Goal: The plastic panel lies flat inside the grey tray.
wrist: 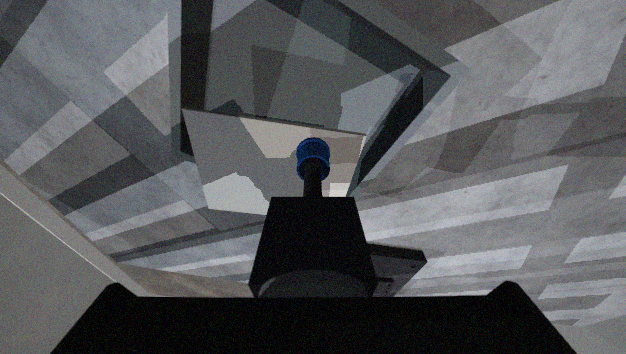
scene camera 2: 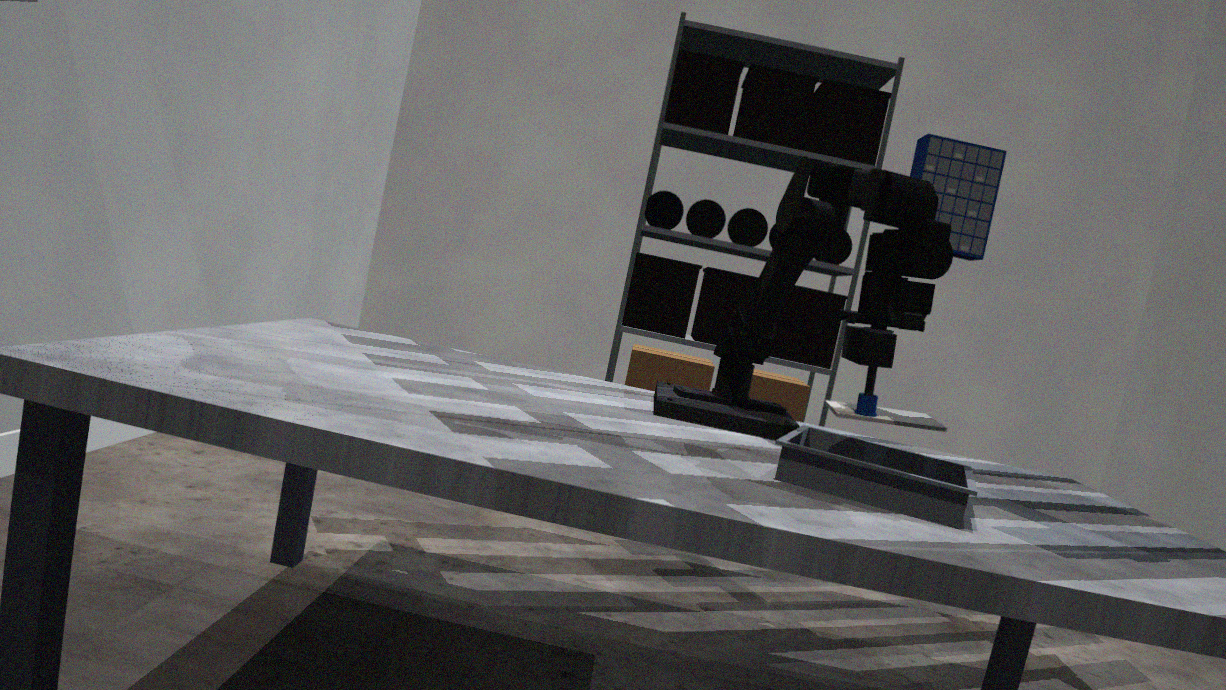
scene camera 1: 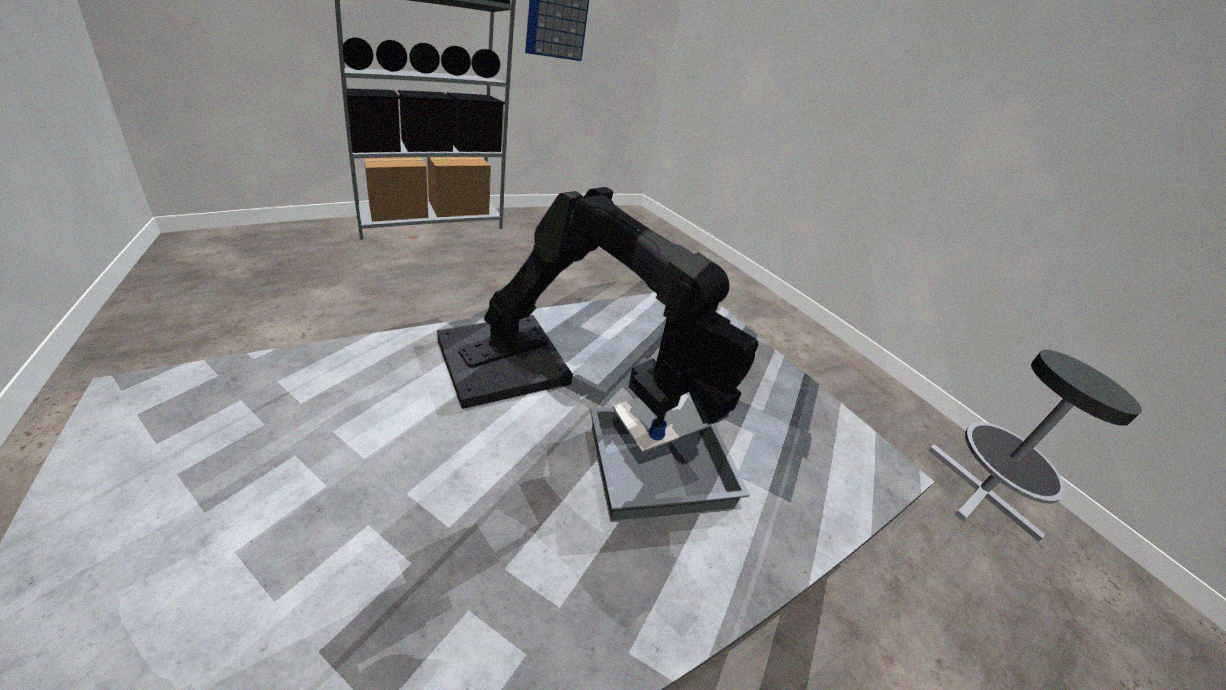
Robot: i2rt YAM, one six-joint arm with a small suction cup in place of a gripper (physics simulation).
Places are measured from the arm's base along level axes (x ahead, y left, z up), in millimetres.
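Pixels of known places: end effector, tool point: (wrist: pixel 312 148) (scene camera 2: pixel 864 421) (scene camera 1: pixel 655 436); arm's base, origin of the base link: (scene camera 2: pixel 729 402) (scene camera 1: pixel 504 347).
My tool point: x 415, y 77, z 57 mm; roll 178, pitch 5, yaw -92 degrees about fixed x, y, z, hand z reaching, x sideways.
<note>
For each thing: its top centre in the pictures, then the offset to it from my tool point. Level surfaces: height alone.
- plastic panel, middle of its top: (wrist: pixel 273 182) (scene camera 2: pixel 884 408) (scene camera 1: pixel 663 412) 25 mm back, 36 mm left, 21 mm up
- grey tray, middle of its top: (wrist: pixel 289 120) (scene camera 2: pixel 880 454) (scene camera 1: pixel 666 449) 13 mm ahead, 27 mm left, 38 mm down
- table, its level: 88 mm down
The plastic panel (scene camera 1: pixel 628 417) (scene camera 2: pixel 909 418) (wrist: pixel 220 145) is a thin, pale rectangular plate. It hangs roughly level under my blue suction cup (scene camera 1: pixel 657 432) (scene camera 2: pixel 866 408) (wrist: pixel 313 150), which holds it off-centre, nearer one short end. The grey tray (scene camera 1: pixel 677 509) (scene camera 2: pixel 875 480) (wrist: pixel 194 65) stands on the table. The panel is above the tray's rim, over the side nearer the robot base, with a gap below it in scene camera 2. In the wrist view the panel hides the near part of the tray. The cup's underside is hidden.
The robot base plate (scene camera 1: pixel 514 381) (scene camera 2: pixel 686 407) stands on the table (scene camera 1: pixel 214 548) (scene camera 2: pixel 343 428) behind and left of the tray in scene camera 1. A shelf unit (scene camera 1: pixel 350 184) (scene camera 2: pixel 630 282) stands behind the robot, and a round stool (scene camera 1: pixel 1085 387) stands beyond the table's right edge.
</note>
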